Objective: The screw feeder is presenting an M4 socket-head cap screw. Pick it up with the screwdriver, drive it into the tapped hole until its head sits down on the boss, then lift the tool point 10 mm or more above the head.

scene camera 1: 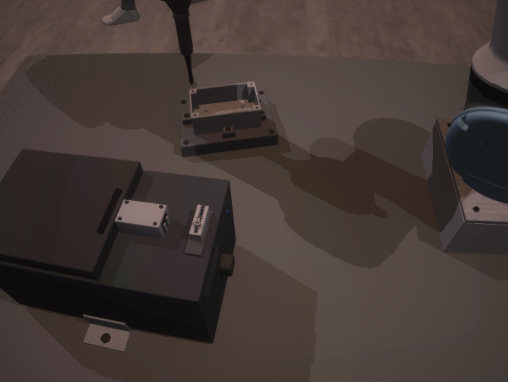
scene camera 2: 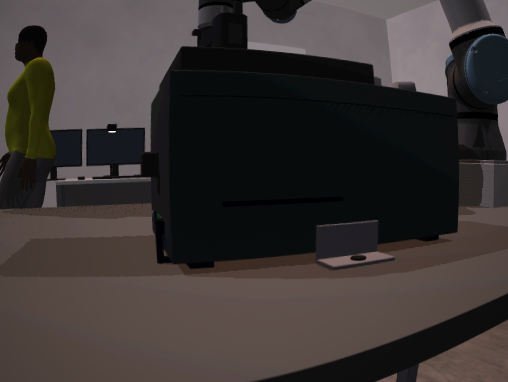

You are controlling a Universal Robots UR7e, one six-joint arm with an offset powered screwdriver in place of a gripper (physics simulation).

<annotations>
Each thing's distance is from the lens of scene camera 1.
pale slotted nest (scene camera 1: 193,247): 43 cm
</annotations>
